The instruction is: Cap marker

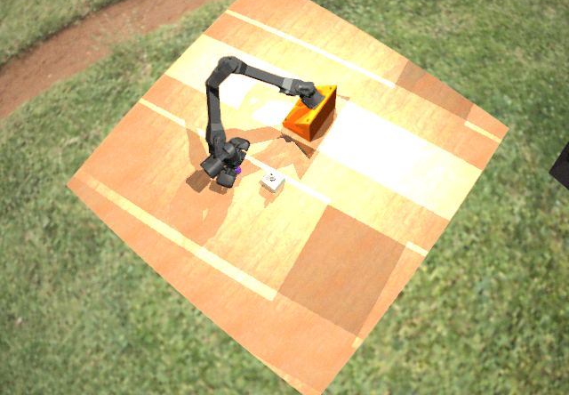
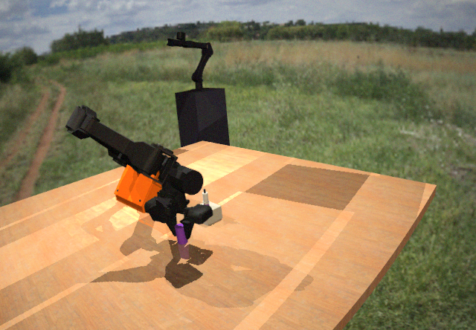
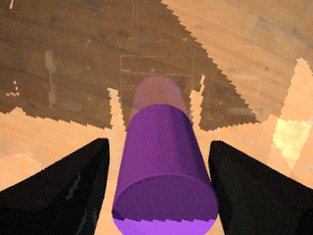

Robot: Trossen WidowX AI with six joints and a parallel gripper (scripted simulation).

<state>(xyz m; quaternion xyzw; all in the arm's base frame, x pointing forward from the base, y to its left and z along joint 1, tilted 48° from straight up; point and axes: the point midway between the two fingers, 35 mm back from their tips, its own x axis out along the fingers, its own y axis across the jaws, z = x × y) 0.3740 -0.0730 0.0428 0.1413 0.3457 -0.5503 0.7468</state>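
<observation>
The holder block lies 130 mm to the left of my gripper tip, 60 mm behind it and 10 mm above it. Also, from my gripper tip: marker cap: 10 mm above.
</observation>
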